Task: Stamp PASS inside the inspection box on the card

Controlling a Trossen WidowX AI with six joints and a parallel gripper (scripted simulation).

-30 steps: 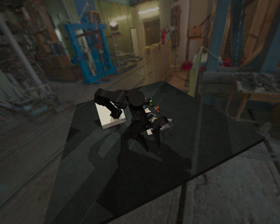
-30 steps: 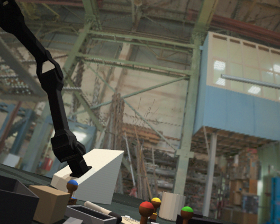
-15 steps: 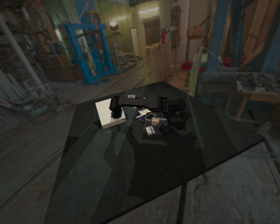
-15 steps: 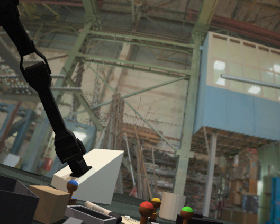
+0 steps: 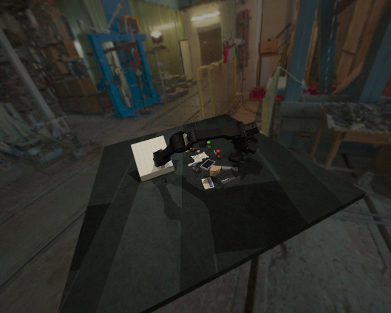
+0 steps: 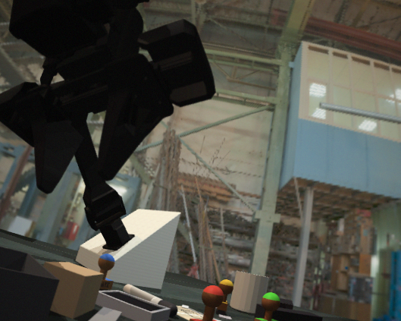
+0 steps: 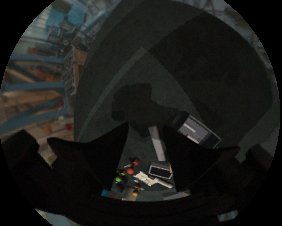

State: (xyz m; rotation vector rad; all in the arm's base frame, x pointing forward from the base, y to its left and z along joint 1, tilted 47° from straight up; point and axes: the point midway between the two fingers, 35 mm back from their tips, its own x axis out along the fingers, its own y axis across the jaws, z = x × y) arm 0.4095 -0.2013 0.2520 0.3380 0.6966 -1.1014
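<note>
The green-knobbed stamp lies 3 cm behind my gripper tip, 37 cm to the left of it and 10 cm below it. Also, from my gripper tip: grey bar 6 cm behind, 9 cm to the left, 11 cm below; then grey bin 12 cm behind, 10 cm below; then cardboard box 14 cm behind, 9 cm to the left, 9 cm below.
</note>
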